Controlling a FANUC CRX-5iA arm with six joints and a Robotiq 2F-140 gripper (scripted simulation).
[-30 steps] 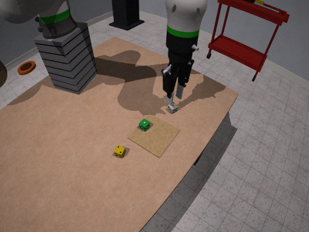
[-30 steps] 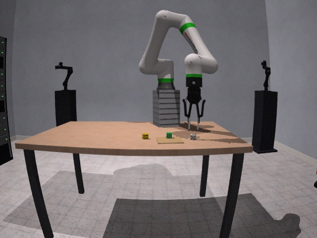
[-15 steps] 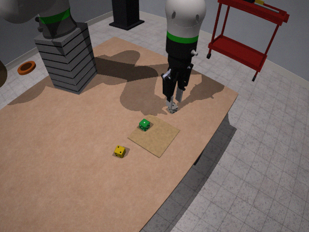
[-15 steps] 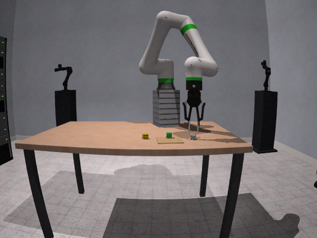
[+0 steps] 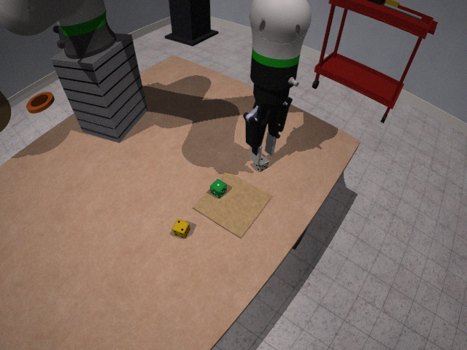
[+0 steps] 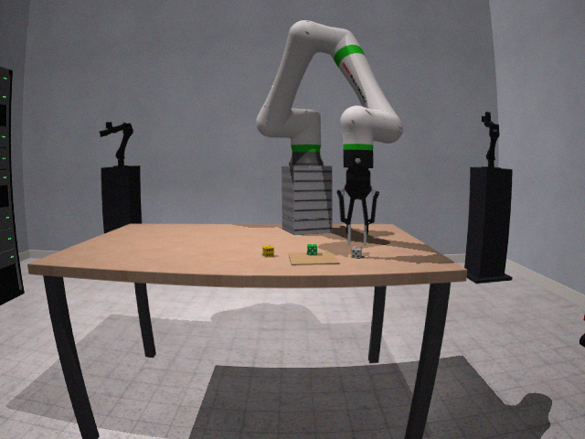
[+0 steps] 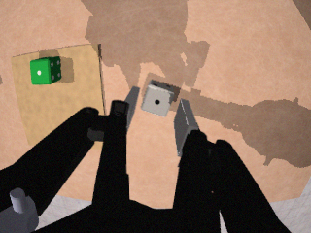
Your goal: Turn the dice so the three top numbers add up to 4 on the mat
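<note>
My gripper is now 60 mm above the white die. Also, from my hand: green die (140 mm to the right, 50 mm below, 40 mm behind); yellow die (270 mm to the right, 60 mm below, 40 mm behind); tan mat (140 mm to the right, 70 mm below, 10 mm ahead).
</note>
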